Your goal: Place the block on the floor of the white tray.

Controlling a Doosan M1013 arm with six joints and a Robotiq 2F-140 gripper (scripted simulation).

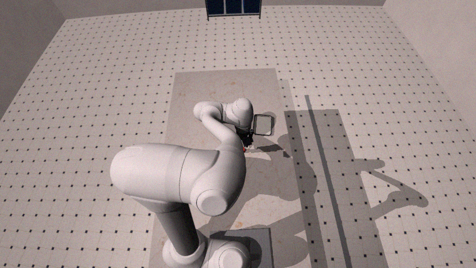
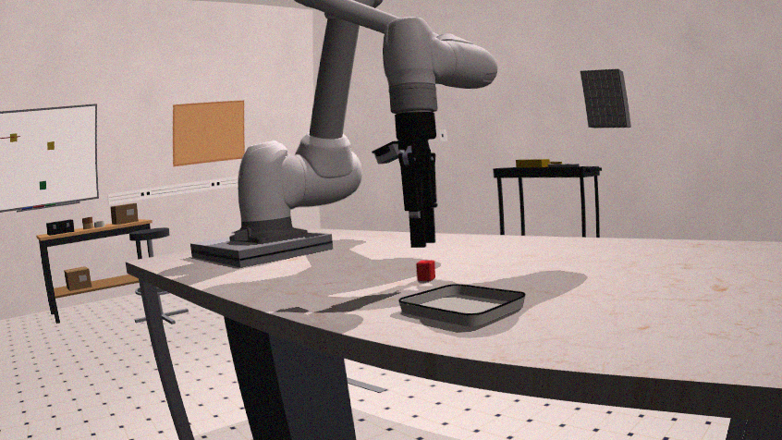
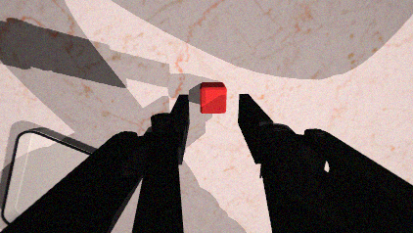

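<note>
Now: the red block 8 cm below my hand. The rest, counted from my hand: white tray 19 cm ahead, 16 cm to the right, 9 cm below.
</note>
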